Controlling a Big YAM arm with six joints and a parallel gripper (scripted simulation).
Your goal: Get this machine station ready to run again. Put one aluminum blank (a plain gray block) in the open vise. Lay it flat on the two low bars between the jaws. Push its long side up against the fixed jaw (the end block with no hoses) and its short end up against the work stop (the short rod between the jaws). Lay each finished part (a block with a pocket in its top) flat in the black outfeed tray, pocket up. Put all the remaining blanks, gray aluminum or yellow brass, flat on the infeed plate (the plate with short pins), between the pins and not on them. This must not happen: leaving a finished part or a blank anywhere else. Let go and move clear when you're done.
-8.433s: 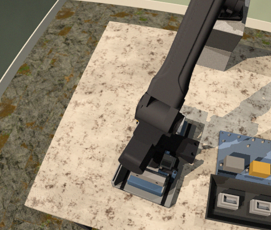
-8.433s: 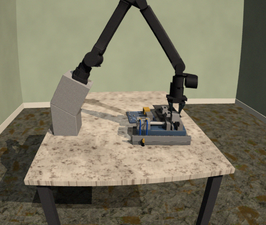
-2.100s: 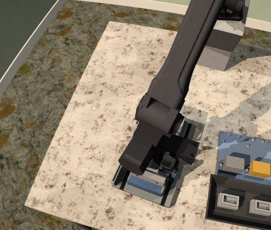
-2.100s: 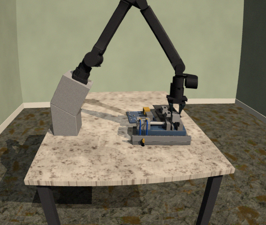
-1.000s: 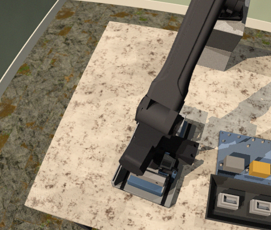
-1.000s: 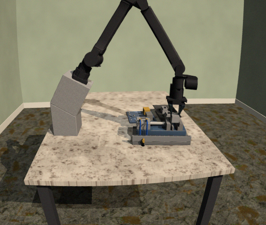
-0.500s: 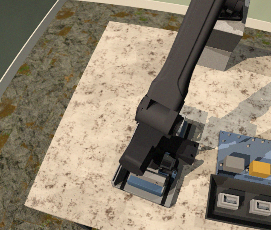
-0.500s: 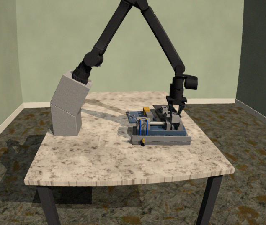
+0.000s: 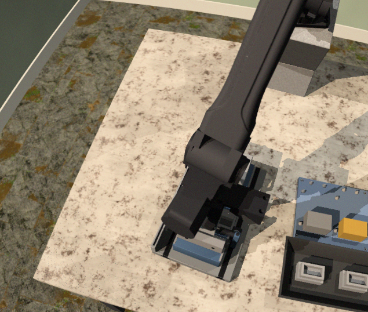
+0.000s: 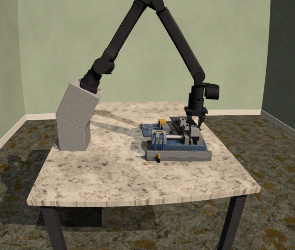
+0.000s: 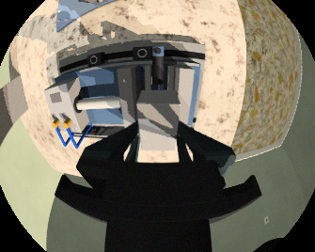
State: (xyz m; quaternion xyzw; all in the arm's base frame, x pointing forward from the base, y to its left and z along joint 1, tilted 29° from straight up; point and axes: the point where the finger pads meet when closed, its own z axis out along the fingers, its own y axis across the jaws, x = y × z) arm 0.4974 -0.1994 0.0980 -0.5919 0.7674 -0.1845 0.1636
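My hand is 30 mm short of the fixed jaw and 50 mm above it. Round my hand: hosed end block (160 mm behind, 50 mm to the left, 50 mm below); infeed plate (80 mm behind, 330 mm to the left, 130 mm below); dark rail (90 mm behind, 60 mm to the right, 100 mm below).
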